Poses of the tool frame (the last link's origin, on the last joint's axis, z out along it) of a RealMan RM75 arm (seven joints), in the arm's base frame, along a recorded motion.
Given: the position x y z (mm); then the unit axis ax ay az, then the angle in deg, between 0 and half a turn.
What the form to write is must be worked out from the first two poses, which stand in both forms.
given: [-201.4 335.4 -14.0 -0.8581 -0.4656 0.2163 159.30]
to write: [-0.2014 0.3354 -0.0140 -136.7 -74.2 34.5]
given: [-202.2 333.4 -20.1 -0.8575 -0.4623 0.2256 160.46]
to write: [-0.2022 0.3334 -0.0201 -137.6 -74.2 36.2]
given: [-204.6 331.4 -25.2 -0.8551 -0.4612 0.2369 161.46]
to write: [-0.2046 0.3314 -0.0252 -138.1 -74.5 38.2]
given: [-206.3 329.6 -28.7 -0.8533 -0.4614 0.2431 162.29]
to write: [-0.2063 0.3296 -0.0287 -138.5 -74.9 39.5]
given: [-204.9 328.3 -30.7 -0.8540 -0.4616 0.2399 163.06]
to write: [-0.2049 0.3283 -0.0307 -139.3 -75.3 39.1]
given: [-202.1 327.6 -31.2 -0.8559 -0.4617 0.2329 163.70]
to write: [-0.2021 0.3276 -0.0312 -140.1 -75.6 38.1]
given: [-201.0 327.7 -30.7 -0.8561 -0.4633 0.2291 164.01]
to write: [-0.2010 0.3277 -0.0307 -140.4 -76.0 37.6]
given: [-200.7 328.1 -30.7 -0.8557 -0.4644 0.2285 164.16]
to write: [-0.2007 0.3281 -0.0307 -140.5 -76.2 37.5]
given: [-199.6 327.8 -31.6 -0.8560 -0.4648 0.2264 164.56]
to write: [-0.1996 0.3278 -0.0316 -140.9 -76.5 37.3]
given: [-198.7 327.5 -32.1 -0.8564 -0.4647 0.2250 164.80]
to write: [-0.1987 0.3275 -0.0321 -141.1 -76.6 37.1]
